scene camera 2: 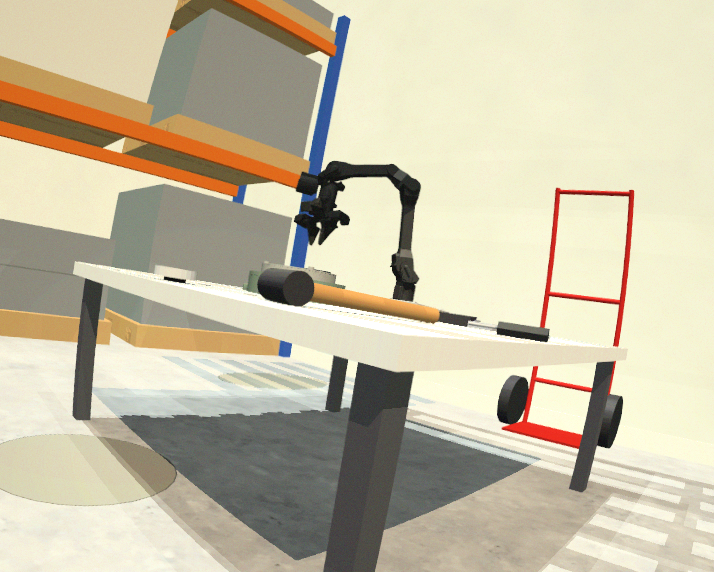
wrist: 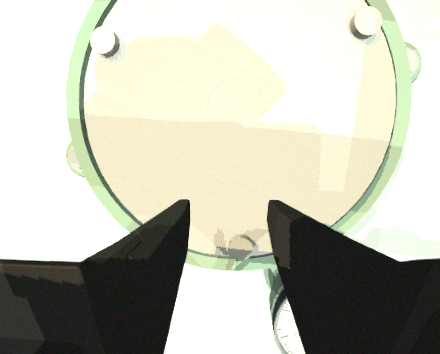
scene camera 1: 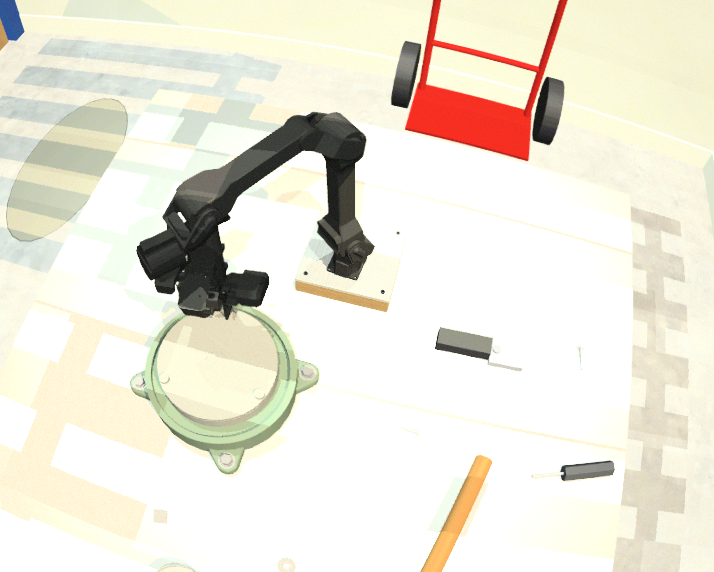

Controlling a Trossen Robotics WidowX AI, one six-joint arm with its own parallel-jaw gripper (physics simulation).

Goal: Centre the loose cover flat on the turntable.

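Places are measured from the arm's base along level axes (x ahead, y left, z up), in metres.
Pixels of known places: gripper, fingertip midpoint: [scene camera 2: 314, 245] [wrist: 228, 209] [scene camera 1: 217, 316]; arm's base at its link origin: [scene camera 1: 347, 263].
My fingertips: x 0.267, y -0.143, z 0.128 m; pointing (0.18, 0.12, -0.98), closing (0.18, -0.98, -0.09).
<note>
Ahead of a thing's pixels: the offset from my fingertips to its top centre. "spot": to the spot under its first point.
The loose cover, a pale round disc @(dx +0.048, dy +0.008, dz -0.073 m) [scene camera 1: 217, 369] [scene camera 2: 306, 274] [wrist: 225, 165] with small pegs near its edge, lies inside the green rim of the turntable [scene camera 1: 288, 375] [scene camera 2: 253, 281] [wrist: 74, 100]. In scene camera 1 its edge looks close to the rim on the arm's side, with more green showing at the front. Its far edge is cut off in the wrist view. My gripper [scene camera 1: 218, 313] [scene camera 2: 316, 243] [wrist: 228, 209] is partly open and empty, pointing down above the arm-side part of the cover. One peg @(spot: dx -0.047, dy -0.017, dz -0.073 m) [wrist: 242, 245] shows between the fingers, below them.
A dial gauge @(spot: dx -0.105, dy -0.065, dz -0.067 m) [wrist: 286, 327] sits beside the turntable on the arm's side, partly hidden by a finger. A mallet @(dx +0.227, dy +0.499, dz -0.107 m) [scene camera 1: 455, 515] [scene camera 2: 375, 302], a scraper @(dx -0.200, dy +0.453, dz -0.139 m) [scene camera 1: 464, 343] and a screwdriver @(dx -0.003, dy +0.704, dz -0.140 m) [scene camera 1: 587, 470] lie to the right. A pale round part @(dx +0.470, dy +0.102, dz -0.137 m) [scene camera 1: 175, 569] [scene camera 2: 174, 272] is at the front left.
</note>
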